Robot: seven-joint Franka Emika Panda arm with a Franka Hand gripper.
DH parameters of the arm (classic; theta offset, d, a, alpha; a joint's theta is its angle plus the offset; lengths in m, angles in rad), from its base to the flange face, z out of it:
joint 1: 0 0.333 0 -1.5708
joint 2: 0 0 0 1.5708
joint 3: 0 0.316 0.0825 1.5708
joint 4: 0 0 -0.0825 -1.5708
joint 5: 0 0.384 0 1.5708
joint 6: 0 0 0.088 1.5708
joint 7: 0 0.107 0 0
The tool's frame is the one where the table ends.
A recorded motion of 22 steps. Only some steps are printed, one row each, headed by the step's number.
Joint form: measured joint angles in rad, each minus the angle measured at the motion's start. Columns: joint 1, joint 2, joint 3, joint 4, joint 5, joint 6, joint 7.
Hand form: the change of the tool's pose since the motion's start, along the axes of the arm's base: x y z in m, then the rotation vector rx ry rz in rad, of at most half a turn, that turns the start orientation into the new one. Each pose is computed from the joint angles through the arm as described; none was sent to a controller.
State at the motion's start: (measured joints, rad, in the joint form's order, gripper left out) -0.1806 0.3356 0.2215 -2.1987 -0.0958 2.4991 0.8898
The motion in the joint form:
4: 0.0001 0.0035 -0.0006 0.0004 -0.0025 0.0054 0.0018
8: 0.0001 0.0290 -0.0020 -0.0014 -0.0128 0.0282 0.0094
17: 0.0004 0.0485 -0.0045 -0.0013 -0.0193 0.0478 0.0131
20: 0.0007 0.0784 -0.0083 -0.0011 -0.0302 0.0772 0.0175
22: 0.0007 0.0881 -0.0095 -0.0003 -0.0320 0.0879 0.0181
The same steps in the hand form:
4: 0.0004 -0.0001 -0.0013 -0.0005 -0.0025 -0.0003
8: -0.0006 -0.0001 -0.0138 0.0002 0.0012 -0.0010
17: -0.0007 -0.0006 -0.0228 0.0014 0.0005 -0.0017
20: -0.0013 -0.0013 -0.0365 0.0031 0.0000 -0.0006
22: -0.0012 -0.0016 -0.0406 0.0048 -0.0019 -0.0011

